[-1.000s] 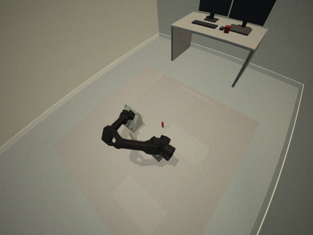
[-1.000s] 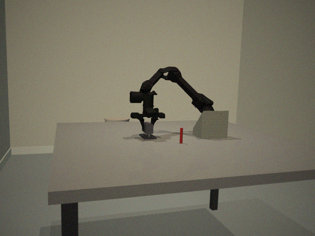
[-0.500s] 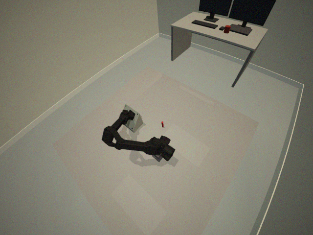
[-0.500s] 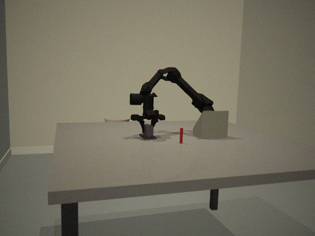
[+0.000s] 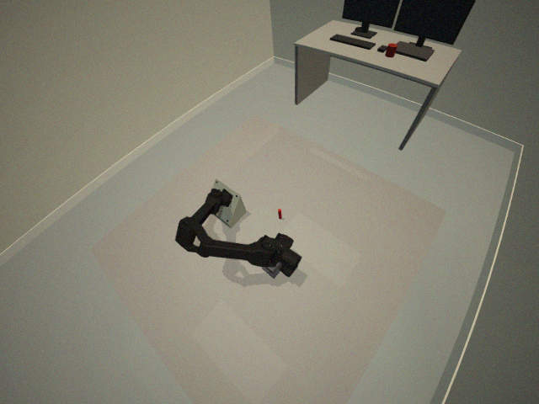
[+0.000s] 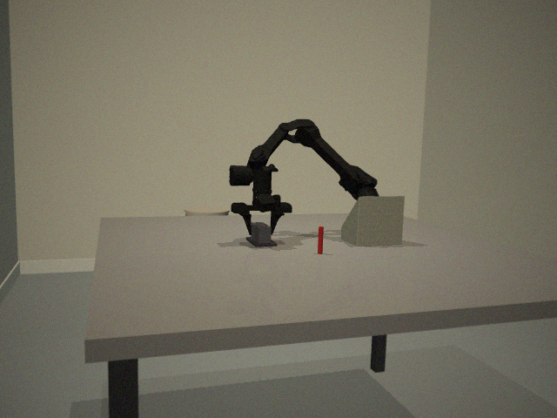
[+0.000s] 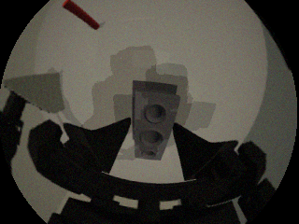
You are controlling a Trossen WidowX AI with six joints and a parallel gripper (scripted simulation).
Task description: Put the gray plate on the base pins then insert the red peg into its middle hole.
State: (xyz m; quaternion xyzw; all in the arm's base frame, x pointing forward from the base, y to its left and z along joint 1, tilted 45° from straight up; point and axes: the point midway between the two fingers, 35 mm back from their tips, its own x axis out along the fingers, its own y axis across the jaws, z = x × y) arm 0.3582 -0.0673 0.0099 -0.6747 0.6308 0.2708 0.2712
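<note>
My gripper tip is now 20 mm above the dark base. Round my gripper tip: red peg: 140 mm behind, 180 mm to the left, 10 mm above; gray plate: 20 mm above.
</note>
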